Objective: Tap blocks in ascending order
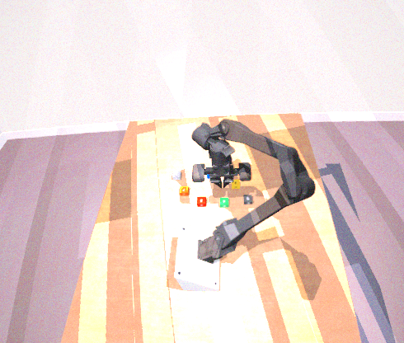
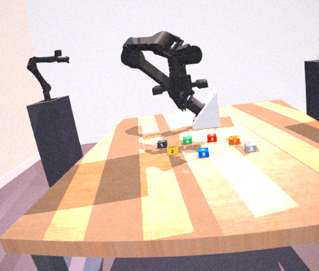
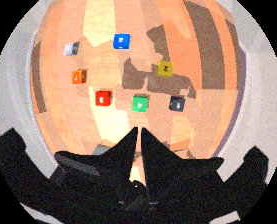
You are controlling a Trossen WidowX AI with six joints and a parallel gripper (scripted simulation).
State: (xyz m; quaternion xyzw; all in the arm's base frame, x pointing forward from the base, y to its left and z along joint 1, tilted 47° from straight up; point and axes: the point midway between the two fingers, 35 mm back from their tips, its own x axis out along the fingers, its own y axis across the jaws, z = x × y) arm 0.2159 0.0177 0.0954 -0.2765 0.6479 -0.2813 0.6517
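The orange block lies 6 cm ahead of my gripper tip, 16 cm to the left of it and 10 cm below it. Also, from my gripper tip: dark grey block 1 cm ahead, 9 cm to the right, 10 cm below; green block 10 cm below; red block 1 cm ahead, 8 cm to the left, 10 cm below.
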